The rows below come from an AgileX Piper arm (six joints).
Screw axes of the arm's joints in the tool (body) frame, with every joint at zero. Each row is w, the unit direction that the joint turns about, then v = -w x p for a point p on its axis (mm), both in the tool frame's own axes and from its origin. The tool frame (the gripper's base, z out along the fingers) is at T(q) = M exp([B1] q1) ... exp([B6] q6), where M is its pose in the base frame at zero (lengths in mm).
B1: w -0.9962 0 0.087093 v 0.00 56.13 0.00
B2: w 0 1 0 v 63.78 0.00 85.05
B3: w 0 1 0 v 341.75 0.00 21.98
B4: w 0 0 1 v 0.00 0.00 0.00
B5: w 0 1 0 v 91.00 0.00 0.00
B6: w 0 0 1 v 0.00 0.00 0.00
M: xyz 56.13 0.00 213.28 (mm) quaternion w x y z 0.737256 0 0.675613 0
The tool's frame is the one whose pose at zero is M.
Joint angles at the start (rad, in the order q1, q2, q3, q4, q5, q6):
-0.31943 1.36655 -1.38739 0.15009 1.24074 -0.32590
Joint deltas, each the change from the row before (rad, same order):
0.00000 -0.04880 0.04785 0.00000 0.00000 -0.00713
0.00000 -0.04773 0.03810 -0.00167 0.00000 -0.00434
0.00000 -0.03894 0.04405 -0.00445 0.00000 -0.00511
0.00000 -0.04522 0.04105 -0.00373 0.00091 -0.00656
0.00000 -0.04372 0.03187 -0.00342 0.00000 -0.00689
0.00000 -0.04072 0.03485 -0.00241 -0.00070 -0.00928
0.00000 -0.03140 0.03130 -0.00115 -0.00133 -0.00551
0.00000 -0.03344 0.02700 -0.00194 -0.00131 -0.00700
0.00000 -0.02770 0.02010 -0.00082 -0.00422 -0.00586
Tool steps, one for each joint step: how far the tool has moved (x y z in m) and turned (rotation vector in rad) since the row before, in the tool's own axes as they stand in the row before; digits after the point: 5 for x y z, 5 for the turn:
0.01224 0.00421 -0.00494 0.00026 -0.00090 -0.00726
0.01087 0.00397 -0.00633 0.00419 -0.00863 -0.00624
0.01106 0.00314 -0.00168 0.00251 0.00625 -0.00585
0.01146 0.00370 -0.00380 0.00423 -0.00190 -0.00833
0.00991 0.00350 -0.00508 0.00659 -0.01008 -0.00954
0.00997 0.00342 -0.00313 0.00419 -0.00538 -0.01081
0.00830 0.00280 -0.00108 0.00152 -0.00094 -0.00590
0.00792 0.00283 -0.00239 0.00426 -0.00659 -0.00844
0.00593 0.00228 -0.00236 0.00478 -0.01075 -0.00707

